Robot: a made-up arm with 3 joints. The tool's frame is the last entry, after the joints.
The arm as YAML. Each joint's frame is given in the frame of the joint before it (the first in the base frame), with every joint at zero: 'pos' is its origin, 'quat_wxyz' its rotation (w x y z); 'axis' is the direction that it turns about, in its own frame. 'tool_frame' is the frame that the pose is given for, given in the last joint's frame.
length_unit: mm
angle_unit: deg
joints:
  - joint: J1
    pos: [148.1, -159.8, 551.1]
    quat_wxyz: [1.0, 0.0, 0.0, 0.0]
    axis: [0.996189, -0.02, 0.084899]
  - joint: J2
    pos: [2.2, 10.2, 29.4]
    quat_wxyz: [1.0, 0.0, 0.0, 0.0]
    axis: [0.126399, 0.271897, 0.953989]
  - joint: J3
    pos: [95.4, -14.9, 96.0]
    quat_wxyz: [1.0, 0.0, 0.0, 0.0]
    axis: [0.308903, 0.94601, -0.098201]
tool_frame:
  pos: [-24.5, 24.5, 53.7]
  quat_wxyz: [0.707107, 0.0, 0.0, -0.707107]
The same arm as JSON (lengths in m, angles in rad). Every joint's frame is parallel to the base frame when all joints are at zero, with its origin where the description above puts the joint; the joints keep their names.
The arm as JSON. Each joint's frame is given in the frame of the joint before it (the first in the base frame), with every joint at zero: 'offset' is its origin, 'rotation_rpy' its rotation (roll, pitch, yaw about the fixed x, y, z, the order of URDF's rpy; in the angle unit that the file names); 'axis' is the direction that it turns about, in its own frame. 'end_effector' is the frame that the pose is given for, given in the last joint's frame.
{"length_unit": "m", "angle_unit": "rad", "chain": [
  {"id": "J1", "offset": [0.1481, -0.1598, 0.5511], "rotation_rpy": [0.0, 0.0, 0.0], "axis": [0.996189, -0.02, 0.084899]},
  {"id": "J2", "offset": [0.0022, 0.0102, 0.0294], "rotation_rpy": [0.0, 0.0, 0.0], "axis": [0.126399, 0.271897, 0.953989]},
  {"id": "J3", "offset": [0.0954, -0.0149, 0.096], "rotation_rpy": [0.0, 0.0, 0.0], "axis": [0.308903, 0.94601, -0.098201]}
], "end_effector": {"offset": [-0.0245, 0.0245, 0.0537], "rotation_rpy": [0.0, 0.0, -1.5708]}}

